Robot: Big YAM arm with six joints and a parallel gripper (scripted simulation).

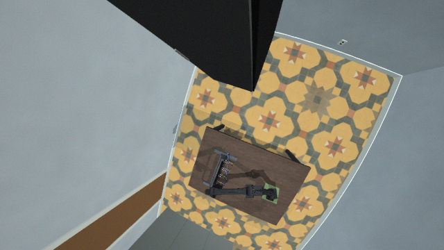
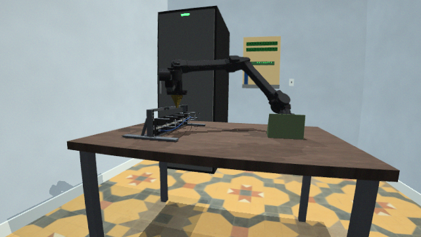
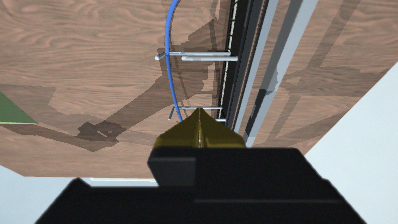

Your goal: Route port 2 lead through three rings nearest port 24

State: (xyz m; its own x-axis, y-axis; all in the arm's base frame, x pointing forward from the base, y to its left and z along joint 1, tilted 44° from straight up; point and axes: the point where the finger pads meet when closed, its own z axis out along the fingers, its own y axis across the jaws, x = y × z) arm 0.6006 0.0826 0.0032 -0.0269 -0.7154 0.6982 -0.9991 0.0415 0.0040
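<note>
My hand is 60 mm short of the rack, 50 mm to the left of it and 80 mm above it.
</note>
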